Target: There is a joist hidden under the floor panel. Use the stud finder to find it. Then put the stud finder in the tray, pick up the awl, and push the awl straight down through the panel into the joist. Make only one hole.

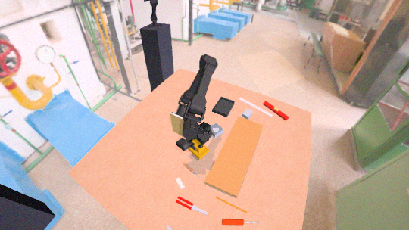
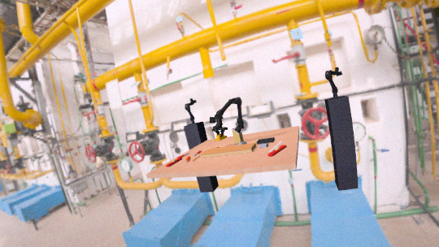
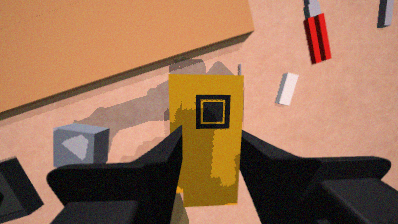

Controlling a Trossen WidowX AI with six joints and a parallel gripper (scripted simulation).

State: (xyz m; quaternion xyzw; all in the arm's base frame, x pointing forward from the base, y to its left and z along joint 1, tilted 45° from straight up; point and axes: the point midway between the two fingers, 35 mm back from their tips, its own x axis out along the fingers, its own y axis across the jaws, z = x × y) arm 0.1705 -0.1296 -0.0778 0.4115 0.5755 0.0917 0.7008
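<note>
Right now the awl is 12 cm below my gripper tip, 9 cm to the right of it and 1 cm ahead of it. Also, from my gripper tip: white block 18 cm to the right, 12 cm below, 2 cm behind; yellow stud finder 2 cm above, 1 cm ahead; pencil 27 cm ahead, 17 cm to the right, 12 cm below.
</note>
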